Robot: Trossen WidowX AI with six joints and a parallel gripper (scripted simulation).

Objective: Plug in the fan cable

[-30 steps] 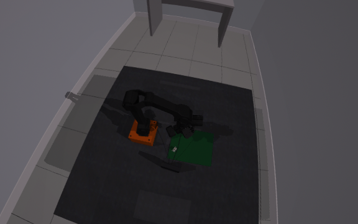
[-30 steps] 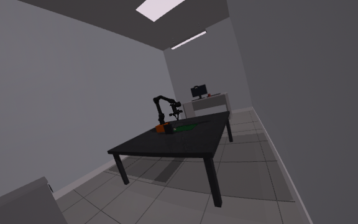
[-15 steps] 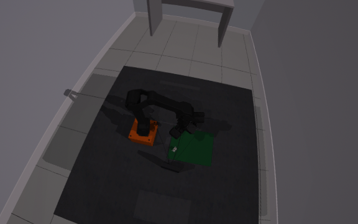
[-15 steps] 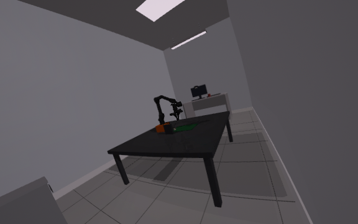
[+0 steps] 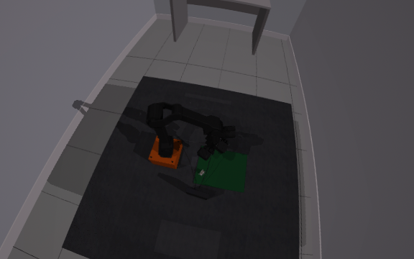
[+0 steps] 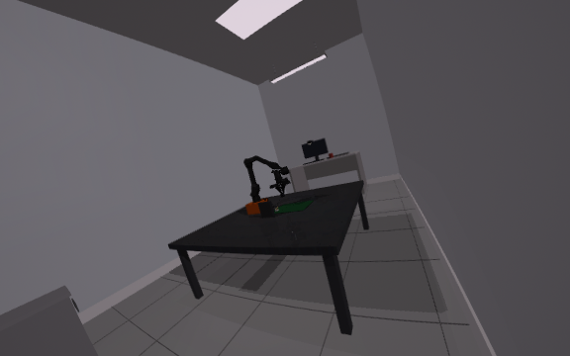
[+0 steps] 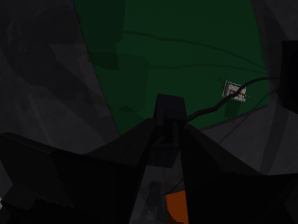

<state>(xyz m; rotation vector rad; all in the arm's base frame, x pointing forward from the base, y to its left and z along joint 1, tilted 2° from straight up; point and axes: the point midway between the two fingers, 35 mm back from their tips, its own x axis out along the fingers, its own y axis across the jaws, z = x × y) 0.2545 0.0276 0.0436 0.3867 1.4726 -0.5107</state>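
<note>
The green board lies 120 mm below my gripper tip, 80 mm ahead of it and 70 mm to the right of it. From my gripper tip the other things lie so: black fan (230 mm to the right, 60 mm behind, 50 mm below); black plug (10 mm below, 10 mm behind).
</note>
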